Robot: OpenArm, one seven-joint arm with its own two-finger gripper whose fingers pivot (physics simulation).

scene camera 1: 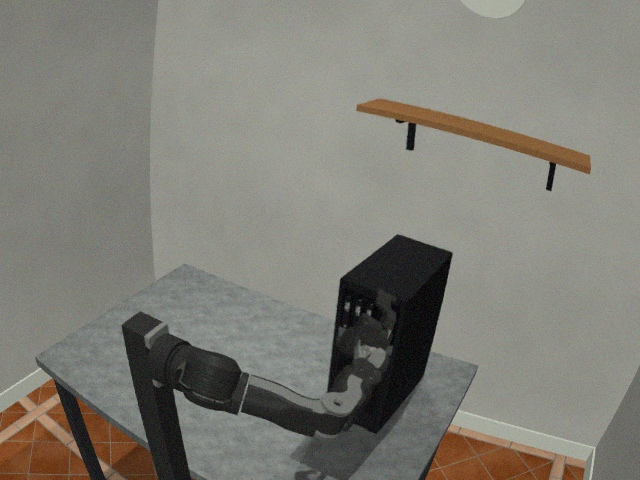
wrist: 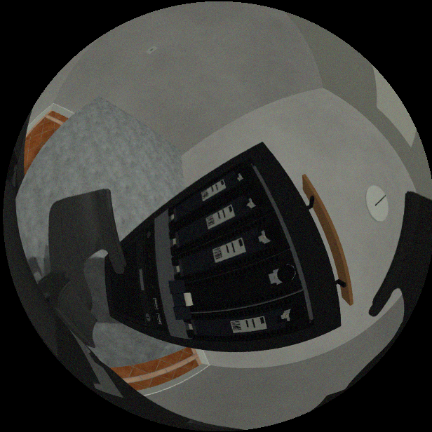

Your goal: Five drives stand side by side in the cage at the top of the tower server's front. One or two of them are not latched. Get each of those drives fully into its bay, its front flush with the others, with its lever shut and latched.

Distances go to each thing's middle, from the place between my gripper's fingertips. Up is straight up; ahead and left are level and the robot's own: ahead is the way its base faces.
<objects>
The black tower server [scene camera 1: 416, 273] is 21 cm ahead of my hand, 19 cm below it and 1 cm to the right of it.
</objects>
